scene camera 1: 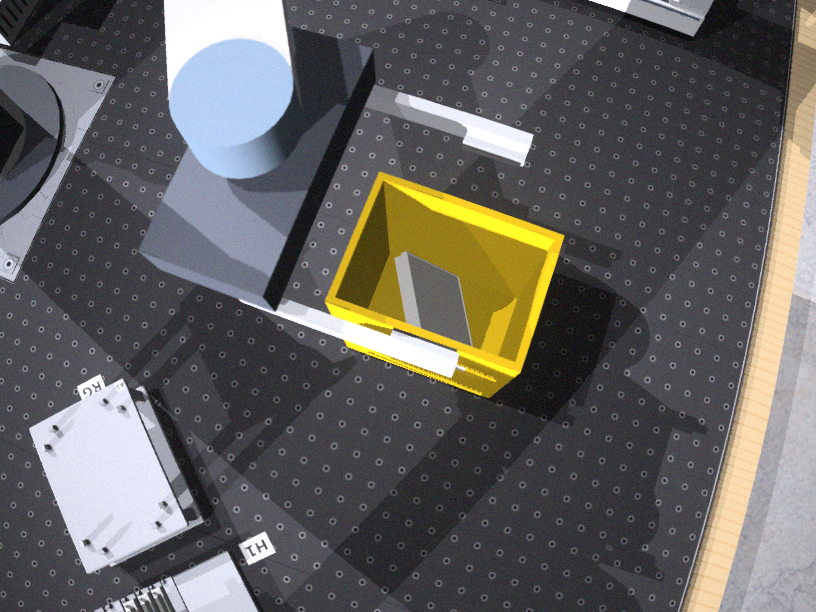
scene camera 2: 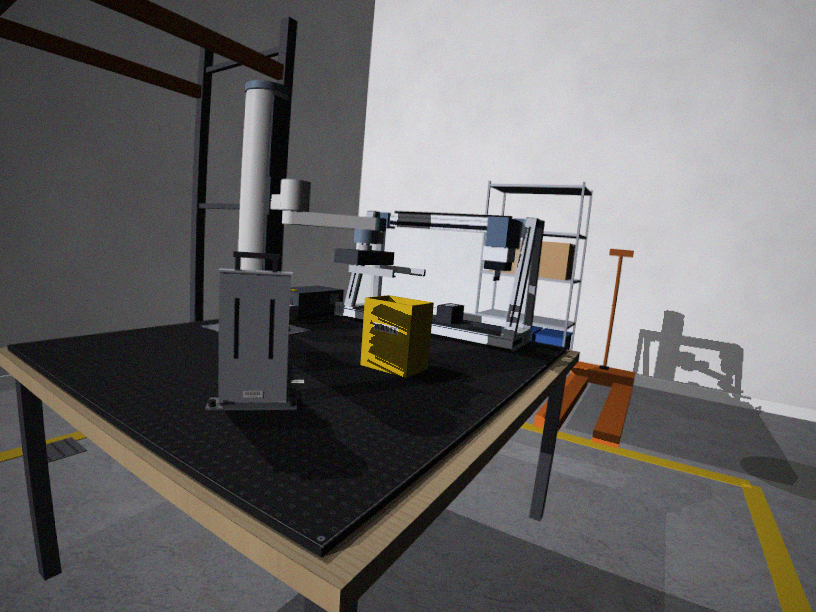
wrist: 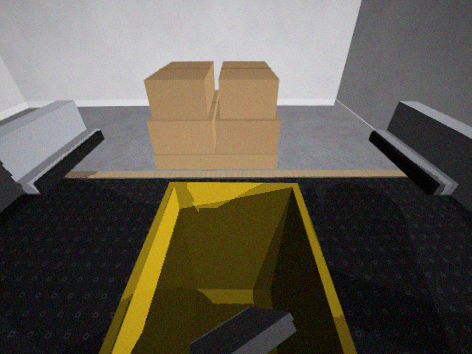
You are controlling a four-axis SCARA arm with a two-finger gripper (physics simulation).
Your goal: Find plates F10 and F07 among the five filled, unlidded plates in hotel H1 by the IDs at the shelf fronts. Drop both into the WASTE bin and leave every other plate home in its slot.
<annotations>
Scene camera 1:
my gripper: 494,251
plate F10: 432,298
RG stand: 107,478
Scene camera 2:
my gripper: 410,273
hotel H1: 253,370
</annotations>
